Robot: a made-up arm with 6 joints. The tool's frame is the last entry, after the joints. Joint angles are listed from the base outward. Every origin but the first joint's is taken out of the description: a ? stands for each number. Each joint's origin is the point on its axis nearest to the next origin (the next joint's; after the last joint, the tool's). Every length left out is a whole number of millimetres.
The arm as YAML. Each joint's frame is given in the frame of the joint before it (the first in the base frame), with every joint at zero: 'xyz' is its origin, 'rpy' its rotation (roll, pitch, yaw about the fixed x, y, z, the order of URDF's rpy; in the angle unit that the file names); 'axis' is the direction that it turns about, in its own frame. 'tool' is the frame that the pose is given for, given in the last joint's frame.
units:
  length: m
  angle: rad
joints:
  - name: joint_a
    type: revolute
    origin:
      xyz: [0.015, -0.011, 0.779]
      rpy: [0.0, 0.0, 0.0]
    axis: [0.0, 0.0, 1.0]
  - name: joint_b
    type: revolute
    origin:
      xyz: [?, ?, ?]
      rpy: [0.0, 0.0, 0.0]
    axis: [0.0, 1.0, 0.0]
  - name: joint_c
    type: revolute
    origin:
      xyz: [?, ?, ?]
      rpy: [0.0, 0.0, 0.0]
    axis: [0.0, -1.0, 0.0]
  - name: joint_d
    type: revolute
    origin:
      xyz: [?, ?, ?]
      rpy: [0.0, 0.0, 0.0]
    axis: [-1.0, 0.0, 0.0]
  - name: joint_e
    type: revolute
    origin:
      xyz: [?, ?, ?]
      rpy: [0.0, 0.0, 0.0]
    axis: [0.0, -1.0, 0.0]
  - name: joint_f
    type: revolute
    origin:
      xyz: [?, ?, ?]
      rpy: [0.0, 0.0, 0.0]
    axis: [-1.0, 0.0, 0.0]
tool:
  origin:
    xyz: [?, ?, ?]
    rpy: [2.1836, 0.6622, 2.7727]
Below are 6 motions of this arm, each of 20 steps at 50 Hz.
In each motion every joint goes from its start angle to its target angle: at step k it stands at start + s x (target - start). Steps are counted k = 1, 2, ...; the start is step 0. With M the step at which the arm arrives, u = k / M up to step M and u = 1 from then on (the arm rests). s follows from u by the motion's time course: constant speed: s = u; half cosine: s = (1 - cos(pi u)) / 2; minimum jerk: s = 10 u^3 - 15 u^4 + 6 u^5.
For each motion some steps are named. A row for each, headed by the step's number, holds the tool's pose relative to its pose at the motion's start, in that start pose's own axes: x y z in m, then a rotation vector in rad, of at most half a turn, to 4 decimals.
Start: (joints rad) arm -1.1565 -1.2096 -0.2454 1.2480 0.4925 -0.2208
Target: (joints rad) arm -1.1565 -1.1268 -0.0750 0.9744 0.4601 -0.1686
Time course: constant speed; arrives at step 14
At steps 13, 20:
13: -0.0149 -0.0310 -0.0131 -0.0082 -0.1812 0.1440
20: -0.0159 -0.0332 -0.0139 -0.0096 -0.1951 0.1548

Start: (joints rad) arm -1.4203 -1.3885 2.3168 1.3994 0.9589 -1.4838
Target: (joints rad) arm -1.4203 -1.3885 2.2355 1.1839 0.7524 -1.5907
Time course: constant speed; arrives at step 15
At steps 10, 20:
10: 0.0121 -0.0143 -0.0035 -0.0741 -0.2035 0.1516
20: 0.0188 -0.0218 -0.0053 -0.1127 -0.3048 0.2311

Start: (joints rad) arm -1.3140 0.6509 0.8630 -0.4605 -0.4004 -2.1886
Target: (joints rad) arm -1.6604 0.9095 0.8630 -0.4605 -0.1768 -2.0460
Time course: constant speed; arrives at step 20
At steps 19, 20:
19: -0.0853 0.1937 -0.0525 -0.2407 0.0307 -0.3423
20: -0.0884 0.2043 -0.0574 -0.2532 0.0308 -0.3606

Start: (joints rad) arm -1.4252 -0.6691 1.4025 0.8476 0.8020 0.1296
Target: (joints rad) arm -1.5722 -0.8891 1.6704 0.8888 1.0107 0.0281
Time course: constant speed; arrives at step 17
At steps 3, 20:
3: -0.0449 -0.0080 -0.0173 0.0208 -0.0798 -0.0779
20: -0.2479 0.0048 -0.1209 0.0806 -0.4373 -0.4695

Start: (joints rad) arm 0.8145 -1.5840 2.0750 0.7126 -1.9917 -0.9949
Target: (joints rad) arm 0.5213 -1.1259 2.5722 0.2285 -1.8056 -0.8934
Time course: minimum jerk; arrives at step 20
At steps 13, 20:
13: 0.0960 -0.0785 0.0983 0.0591 0.5172 -0.3322
20: 0.1231 -0.1116 0.1223 0.0793 0.6778 -0.4263

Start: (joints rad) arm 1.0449 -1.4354 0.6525 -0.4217 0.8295 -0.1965
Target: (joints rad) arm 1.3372 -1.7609 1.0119 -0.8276 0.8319 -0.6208
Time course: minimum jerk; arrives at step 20
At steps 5, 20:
5: -0.0285 0.0168 0.0012 -0.0828 -0.0972 0.0242
20: -0.2634 0.1883 -0.0894 -0.9333 -0.7937 0.1004

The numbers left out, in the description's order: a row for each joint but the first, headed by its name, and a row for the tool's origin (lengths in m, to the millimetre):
joint_b: -0.024 -0.019 0.0
joint_c: -0.018 0.0 0.276
joint_d: 0.363 0.0 -0.004
joint_e: 0.0 -0.087 0.014
joint_f: 0.011 0.0 -0.008
tool: 0.0 0.021 -0.02

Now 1 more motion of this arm.
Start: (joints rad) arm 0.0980 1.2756 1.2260 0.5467 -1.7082 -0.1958
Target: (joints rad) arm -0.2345 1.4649 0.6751 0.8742 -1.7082 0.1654
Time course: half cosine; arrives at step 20
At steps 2, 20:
2: -0.0068 -0.0012 0.0044 0.0197 0.0081 0.0101
20: -0.2075 -0.1146 0.2194 0.7623 0.5552 0.2350

